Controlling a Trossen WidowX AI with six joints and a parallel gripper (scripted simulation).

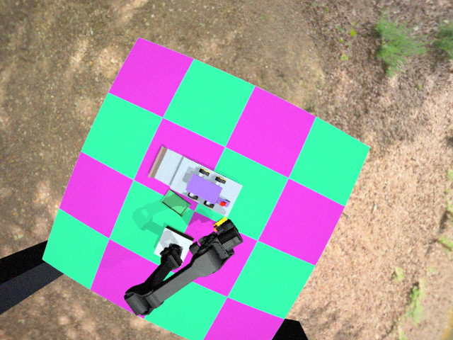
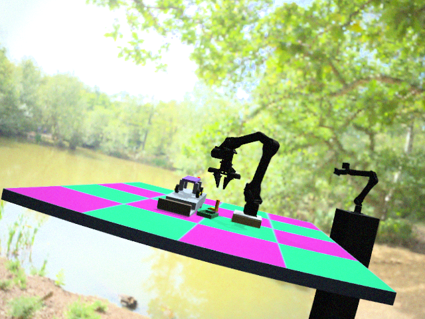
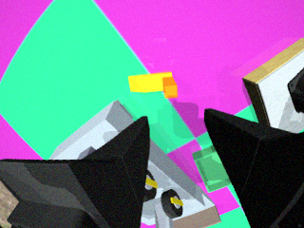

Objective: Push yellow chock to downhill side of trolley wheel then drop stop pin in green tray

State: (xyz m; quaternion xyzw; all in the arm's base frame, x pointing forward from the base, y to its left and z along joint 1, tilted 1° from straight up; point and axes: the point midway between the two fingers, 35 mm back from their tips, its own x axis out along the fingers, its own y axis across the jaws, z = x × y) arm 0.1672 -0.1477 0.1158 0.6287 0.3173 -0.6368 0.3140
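The yellow chock is 10 mm ahead of my gripper tip, 10 mm to the right of it and 110 mm below it. The rest, counted from my gripper tip: red-headed stop pin 130 mm ahead; grey ramp 160 mm ahead, 90 mm to the left, 80 mm below; purple-topped trolley 160 mm ahead, 90 mm to the left, 20 mm below.
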